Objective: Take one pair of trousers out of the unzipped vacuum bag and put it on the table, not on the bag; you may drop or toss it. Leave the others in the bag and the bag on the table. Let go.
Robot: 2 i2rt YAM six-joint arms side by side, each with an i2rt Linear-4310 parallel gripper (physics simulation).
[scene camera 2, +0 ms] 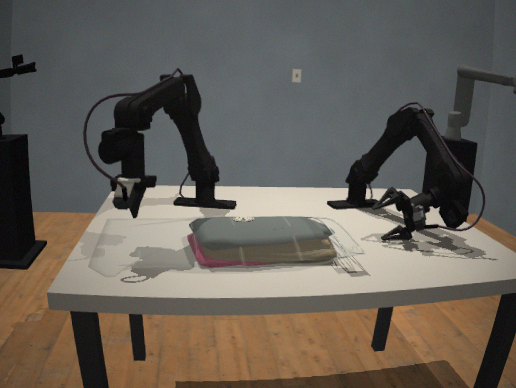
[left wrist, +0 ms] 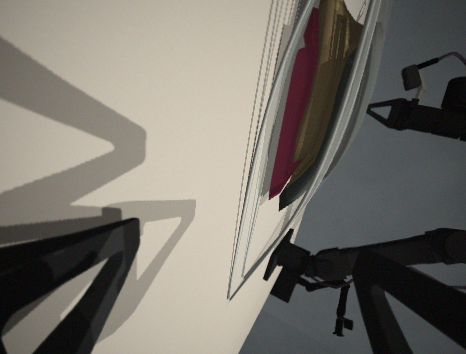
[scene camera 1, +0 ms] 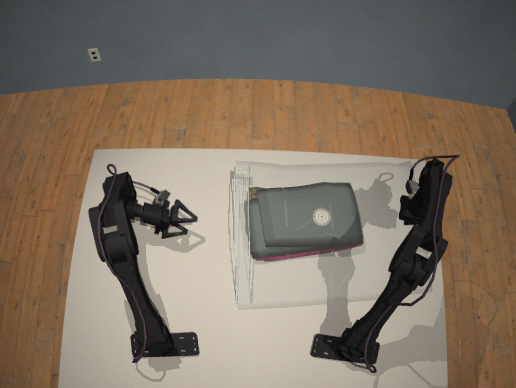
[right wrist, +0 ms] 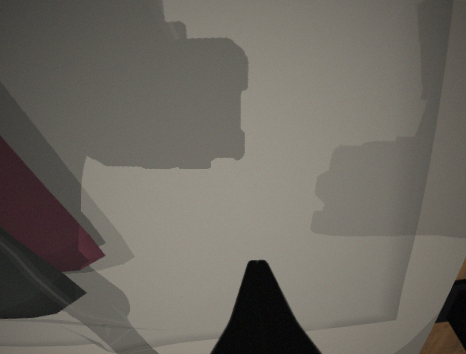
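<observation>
The clear vacuum bag (scene camera 1: 300, 295) (scene camera 2: 107, 250) (right wrist: 407, 270) lies on the table, its open mouth at the picture's left in scene camera 1. Inside are stacked grey trousers (scene camera 1: 295, 215) (scene camera 2: 260, 234) (right wrist: 30, 285) on top, brown trousers (scene camera 2: 295, 251) (left wrist: 320, 100) in the middle and magenta trousers (scene camera 2: 204, 252) (left wrist: 287, 150) (right wrist: 40, 215) at the bottom. My left gripper (scene camera 1: 191, 225) (scene camera 2: 379, 222) is open and empty, low over the table, apart from the mouth and facing it. My right gripper (scene camera 2: 135, 215) (right wrist: 256, 270) is shut and empty, pointing down above the bag's closed end; its fingertips are hidden in scene camera 1.
The white table (scene camera 1: 215, 345) (scene camera 2: 275, 287) ends a little beyond the bag's far edge in scene camera 1. A round white valve (scene camera 1: 321, 217) (scene camera 2: 243, 219) sits on the bag's top film. Arm shadows fall across the bag and table. Black pedestals (scene camera 2: 15, 200) stand behind the table.
</observation>
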